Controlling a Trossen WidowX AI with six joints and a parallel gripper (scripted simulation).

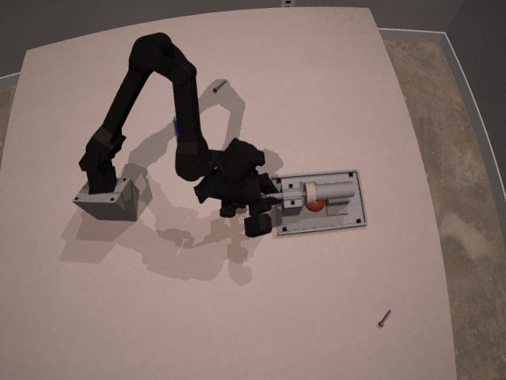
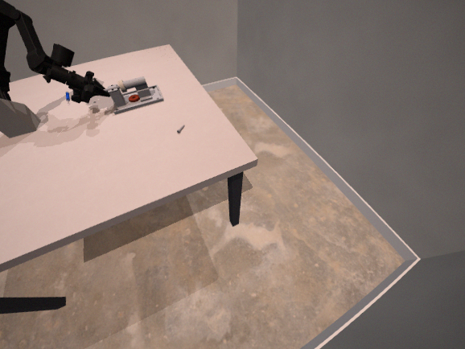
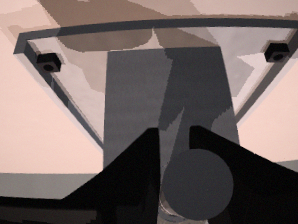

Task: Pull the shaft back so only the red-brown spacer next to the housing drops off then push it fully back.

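Right now the grey shaft is 60 mm ahead of my hand. Round my hand: red-brown spacer: 110 mm ahead, 70 mm below, 10 mm to the right; blue screwdriver: 220 mm to the left, 200 mm behind, 70 mm below; cream spacer: 90 mm ahead, 10 mm to the right.
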